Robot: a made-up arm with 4 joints.
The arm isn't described. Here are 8 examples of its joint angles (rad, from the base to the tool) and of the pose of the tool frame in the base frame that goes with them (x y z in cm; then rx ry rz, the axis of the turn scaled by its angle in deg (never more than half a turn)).
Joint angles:
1: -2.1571 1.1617 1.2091 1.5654
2: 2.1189 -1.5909 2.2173 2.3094
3: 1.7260 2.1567 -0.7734 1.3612
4: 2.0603 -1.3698 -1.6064 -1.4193
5: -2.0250 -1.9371 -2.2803 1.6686
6: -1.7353 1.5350 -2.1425 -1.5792
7: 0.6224 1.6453 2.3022 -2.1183
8: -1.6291 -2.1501 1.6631 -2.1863
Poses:
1: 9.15 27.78 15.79 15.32 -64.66 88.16
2: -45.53 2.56 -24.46 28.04 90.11 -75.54
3: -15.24 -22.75 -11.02 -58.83 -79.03 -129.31
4: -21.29 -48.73 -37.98 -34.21 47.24 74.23
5: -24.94 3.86 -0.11 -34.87 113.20 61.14
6: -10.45 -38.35 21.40 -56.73 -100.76 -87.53
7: 21.16 8.38 -30.84 -20.39 -24.70 120.70
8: 0.47 69.03 30.51 120.40 60.29 -60.92
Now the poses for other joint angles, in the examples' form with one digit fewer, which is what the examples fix.
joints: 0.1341 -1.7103 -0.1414 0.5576
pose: -40.0 -24.1 20.3 3.2 65.3 12.2
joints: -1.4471 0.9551 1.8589 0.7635
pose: 5.6 11.4 1.2 41.4 -35.2 43.6
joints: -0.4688 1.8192 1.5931 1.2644
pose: 5.7 5.4 39.0 107.6 -102.7 57.1
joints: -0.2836 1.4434 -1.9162 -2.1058
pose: -9.8 -4.2 -31.7 11.7 9.7 -110.6
